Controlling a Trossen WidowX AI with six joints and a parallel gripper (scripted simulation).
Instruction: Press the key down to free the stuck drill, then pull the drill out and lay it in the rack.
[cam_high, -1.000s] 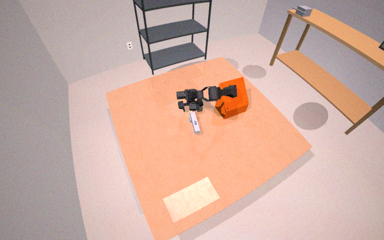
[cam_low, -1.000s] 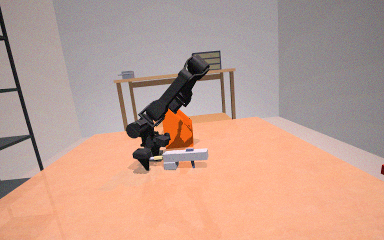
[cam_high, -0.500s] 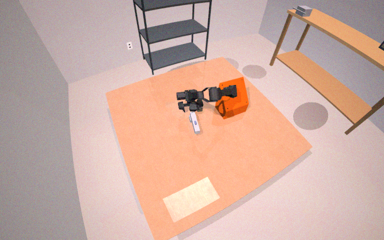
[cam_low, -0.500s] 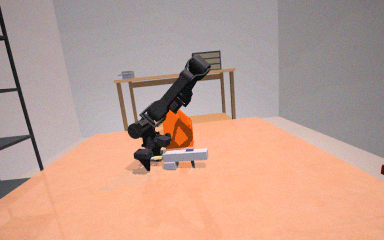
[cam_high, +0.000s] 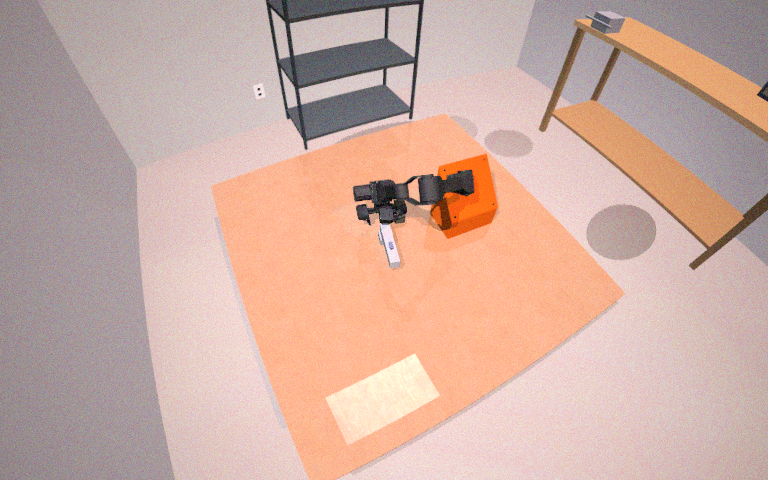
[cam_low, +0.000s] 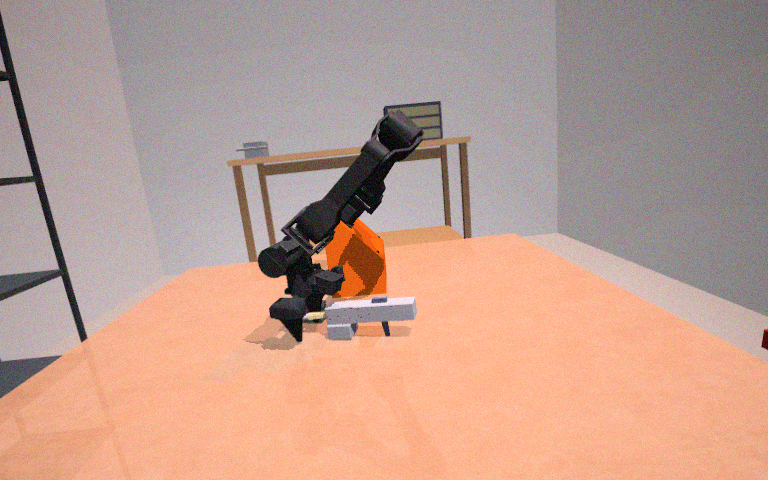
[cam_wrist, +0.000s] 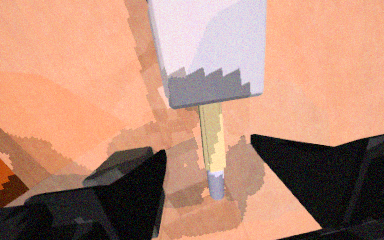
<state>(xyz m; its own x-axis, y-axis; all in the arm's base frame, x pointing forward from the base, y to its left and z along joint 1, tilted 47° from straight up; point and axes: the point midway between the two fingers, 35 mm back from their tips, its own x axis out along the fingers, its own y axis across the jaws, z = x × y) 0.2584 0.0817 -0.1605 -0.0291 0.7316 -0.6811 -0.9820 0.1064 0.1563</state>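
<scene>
Right now my gripper tip is 4 cm to the right of the drill and 4 cm below it. The rest, counted from my gripper tip: rack (8 cm behind, 1 cm to the right, 1 cm above); blue key (16 cm to the left, 4 cm above, 3 cm ahead).
</scene>
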